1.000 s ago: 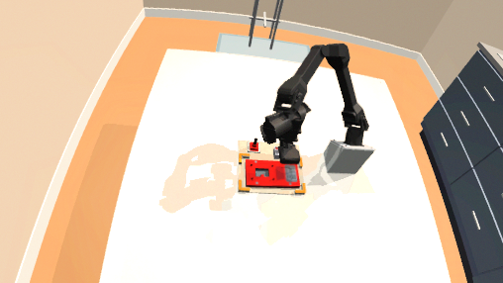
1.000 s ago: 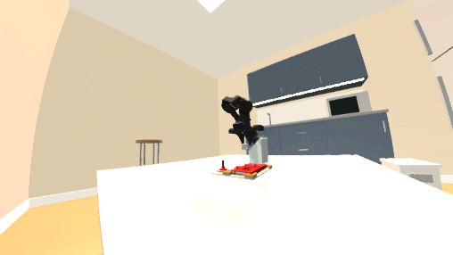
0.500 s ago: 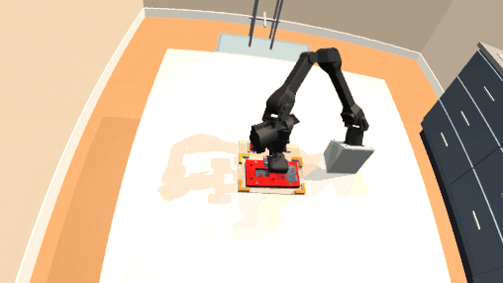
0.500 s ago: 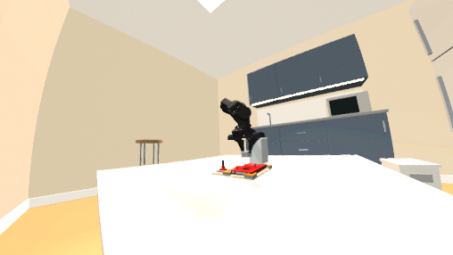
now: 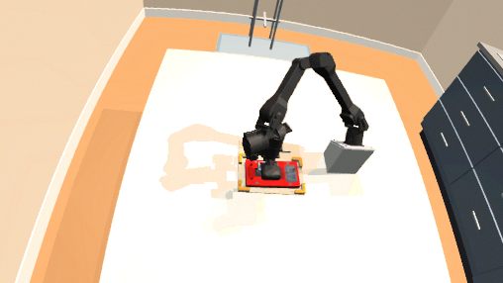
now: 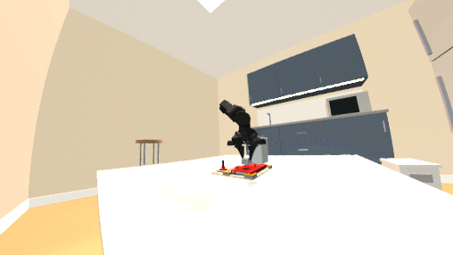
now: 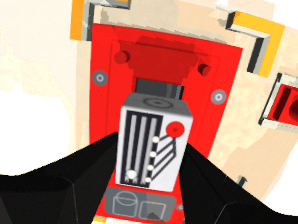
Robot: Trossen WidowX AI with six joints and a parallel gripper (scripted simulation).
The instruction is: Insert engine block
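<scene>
Right now my gripper tip is 10 mm above the grey engine block.
</scene>
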